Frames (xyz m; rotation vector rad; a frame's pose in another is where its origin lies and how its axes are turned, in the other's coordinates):
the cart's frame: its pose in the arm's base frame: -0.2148 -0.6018 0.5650 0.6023 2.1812 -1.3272
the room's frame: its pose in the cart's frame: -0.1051 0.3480 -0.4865 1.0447 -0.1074 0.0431
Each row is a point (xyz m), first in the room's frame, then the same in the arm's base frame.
Working: the room's frame: its pose in the arm's base frame: -0.0173 -0.0279 0.5870 0.8880 1.2375 -2.3681

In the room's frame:
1: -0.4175 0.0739 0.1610
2: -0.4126 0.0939 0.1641
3: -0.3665 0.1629 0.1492
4: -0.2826 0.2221 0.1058
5: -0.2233 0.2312 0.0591
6: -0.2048 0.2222 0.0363
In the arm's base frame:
1: 0.2767 -0.2026 0.8850
2: 0.2826 -0.2165 0.8707
3: 0.2907 -0.2437 0.7913
4: 0.2757 -0.2418 0.6809
5: 0.2535 -0.2086 0.6162
6: 0.2432 -0.1848 0.5998

